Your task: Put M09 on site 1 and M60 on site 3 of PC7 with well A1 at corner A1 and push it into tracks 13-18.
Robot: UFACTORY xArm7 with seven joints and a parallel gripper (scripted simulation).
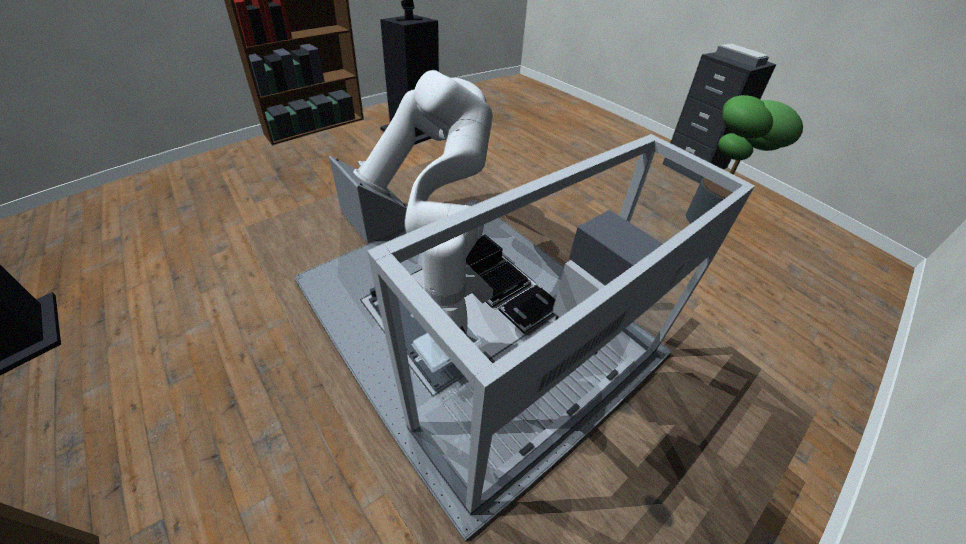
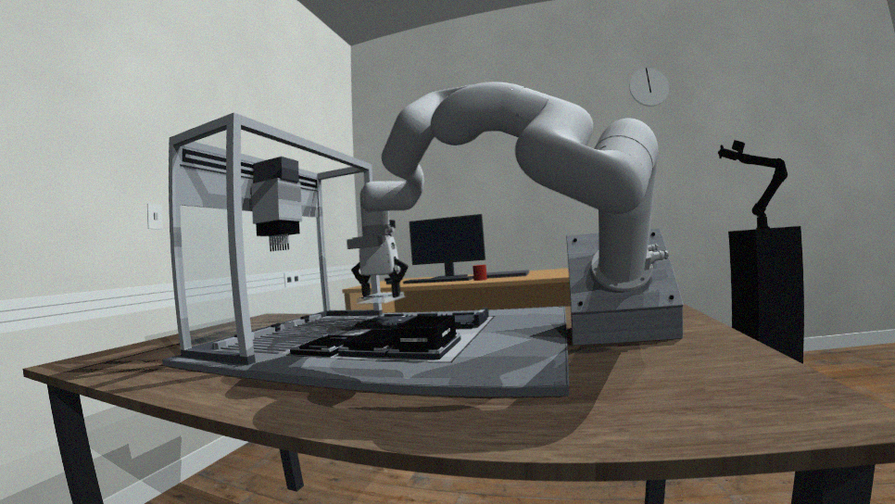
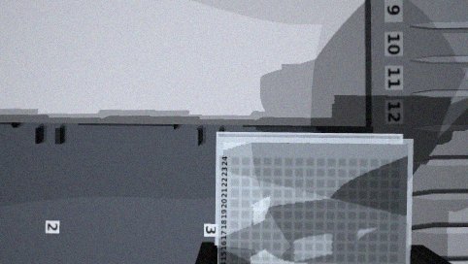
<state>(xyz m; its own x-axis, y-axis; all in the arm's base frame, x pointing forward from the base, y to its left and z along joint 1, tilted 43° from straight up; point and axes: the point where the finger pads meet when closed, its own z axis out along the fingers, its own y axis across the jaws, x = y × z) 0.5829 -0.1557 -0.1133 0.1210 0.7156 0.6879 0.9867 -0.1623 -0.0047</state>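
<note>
Now: hand 11 cm past the carrier PC7, 7 cm above it and 1 cm to the right of it. Round my hand: post: 16 cm to the right, 16 cm above, 8 cm ahead; then nest S3: 26 cm to the left, 8 cm below, 3 cm ahead; then plate M60: 1 cm below.
</note>
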